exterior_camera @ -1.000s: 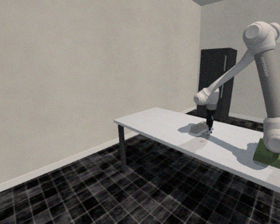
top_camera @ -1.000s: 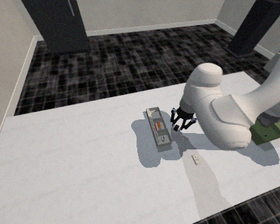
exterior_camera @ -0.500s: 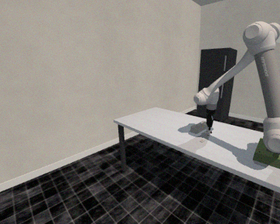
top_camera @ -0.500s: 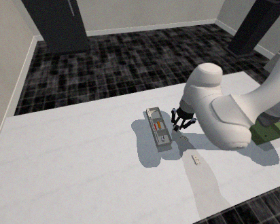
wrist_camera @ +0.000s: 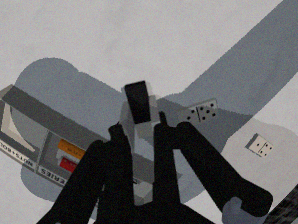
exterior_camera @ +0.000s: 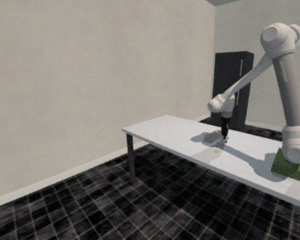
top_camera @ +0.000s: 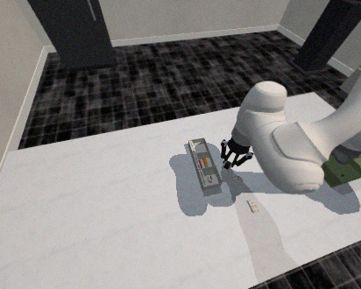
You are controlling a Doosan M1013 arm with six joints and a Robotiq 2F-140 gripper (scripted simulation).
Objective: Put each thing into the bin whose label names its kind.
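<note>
Now: the grey piece 10 cm ahead of my hand, 3 cm to the left of it and 2 cm below it. Round my hand: orange battery 9 cm ahead, 5 cm to the right, 2 cm below; small black piece 3 cm below; grey bin tray 10 cm ahead, 5 cm to the right, 1 cm below.
</note>
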